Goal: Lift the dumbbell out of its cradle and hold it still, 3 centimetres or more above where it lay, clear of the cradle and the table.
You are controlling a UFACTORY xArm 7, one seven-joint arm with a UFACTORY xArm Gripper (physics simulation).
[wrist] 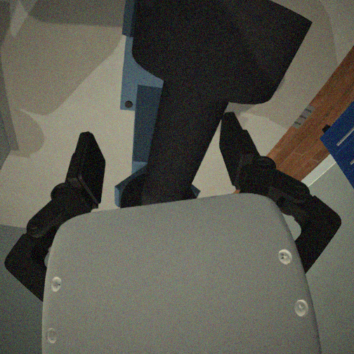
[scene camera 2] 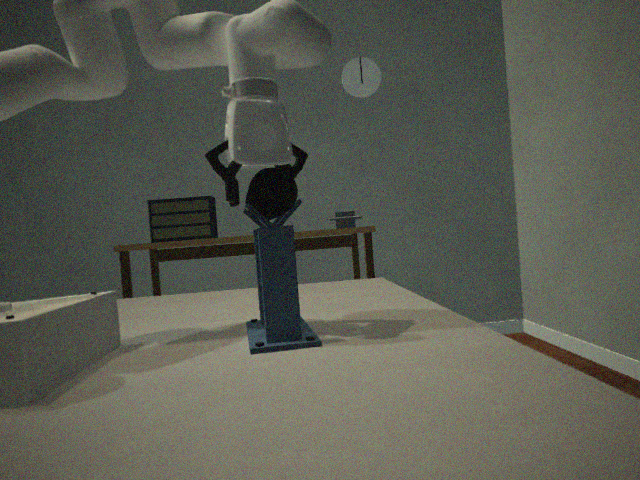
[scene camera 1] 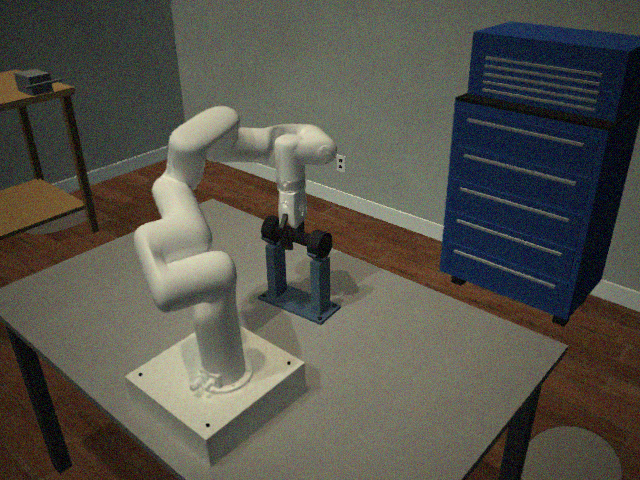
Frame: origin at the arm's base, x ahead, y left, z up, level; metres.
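Where they show: gripper, fingertip midpoint: (scene camera 1: 293, 241); arm's base, link origin: (scene camera 1: 225, 374).
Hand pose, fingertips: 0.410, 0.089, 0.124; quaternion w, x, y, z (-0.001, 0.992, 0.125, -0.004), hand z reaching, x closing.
Observation:
Things, the pixels of their centre, and the offset from my fingertips, as dx, dy, dz. Level surfaces: height alone.
- black dumbbell, body centre: (scene camera 2: 268, 197) (scene camera 1: 296, 236) +0.011, -0.003, +0.012
- blue cradle, body centre: (scene camera 2: 274, 270) (scene camera 1: 297, 272) +0.011, -0.003, -0.106
- grey table, surface height: dz -0.211
The black dumbbell (scene camera 1: 321, 244) (scene camera 2: 271, 193) (wrist: 186, 120) lies level across the tops of the two posts of the blue cradle (scene camera 1: 320, 284) (scene camera 2: 278, 284) (wrist: 129, 75). Its end weight rests in a V-shaped holder in scene camera 2. My gripper (scene camera 1: 294, 236) (scene camera 2: 257, 196) (wrist: 158, 136) is open and points down. Its fingers stand on either side of the dumbbell's handle, nothing gripped. In the wrist view the handle runs slantwise between them, nearer the right finger. In scene camera 2 the right fingertip is hidden behind the end weight. The far end weight is partly hidden by my gripper body in the wrist view.
The cradle stands on the grey table (scene camera 1: 413, 361) (scene camera 2: 361, 413), beyond the arm's white base block (scene camera 1: 258, 392) (scene camera 2: 62, 346). A blue tool cabinet (scene camera 1: 516, 206) (wrist: 345, 145) stands on the floor past the table. A wooden workbench (scene camera 1: 41, 204) (scene camera 2: 206, 250) stands apart.

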